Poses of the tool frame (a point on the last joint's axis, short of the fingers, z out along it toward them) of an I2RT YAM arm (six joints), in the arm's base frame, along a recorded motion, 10 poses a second.
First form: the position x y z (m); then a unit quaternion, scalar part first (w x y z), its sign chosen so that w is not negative.
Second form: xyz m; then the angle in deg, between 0 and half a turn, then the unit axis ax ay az. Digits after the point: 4 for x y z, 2 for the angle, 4 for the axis.
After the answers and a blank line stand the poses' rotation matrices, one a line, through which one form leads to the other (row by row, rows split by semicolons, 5 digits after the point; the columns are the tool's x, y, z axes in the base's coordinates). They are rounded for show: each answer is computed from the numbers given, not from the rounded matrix.
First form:
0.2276 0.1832 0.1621 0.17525 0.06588 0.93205 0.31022
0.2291 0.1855 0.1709 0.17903 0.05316 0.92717 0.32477
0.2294 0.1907 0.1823 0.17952 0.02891 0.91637 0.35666
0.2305 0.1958 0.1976 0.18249 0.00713 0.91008 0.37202
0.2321 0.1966 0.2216 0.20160 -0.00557 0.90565 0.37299
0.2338 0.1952 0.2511 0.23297 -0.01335 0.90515 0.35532
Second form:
0.2276 0.1832 0.1621 159.81 0.0669 0.9467 0.3151
0.2291 0.1855 0.1709 159.37 0.0540 0.9424 0.3301
0.2294 0.1907 0.1823 159.32 0.0294 0.9315 0.3625
0.2305 0.1958 0.1976 158.97 0.0073 0.9256 0.3784
0.2321 0.1966 0.2216 156.74 -0.0057 0.9246 0.3808
0.2338 0.1952 0.2511 153.06 -0.0137 0.9308 0.3654

-0.92989 0.01407 0.36756; 0.23154 0.79885 0.55519; -0.28581 0.60137 -0.74610
-0.93024 -0.01771 0.36651; 0.21486 0.78340 0.58320; -0.29745 0.62127 -0.72494
-0.93387 -0.07507 0.34963; 0.18104 0.74392 0.64328; -0.30839 0.66404 -0.68113
-0.93329 -0.12280 0.33747; 0.14876 0.72310 0.67454; -0.32686 0.67974 -0.65660
-0.91865 -0.16048 0.36100; 0.14030 0.72169 0.67784; -0.36931 0.67335 -0.64047
-0.89109 -0.18972 0.41226; 0.14139 0.74714 0.64945; -0.43123 0.63701 -0.63895

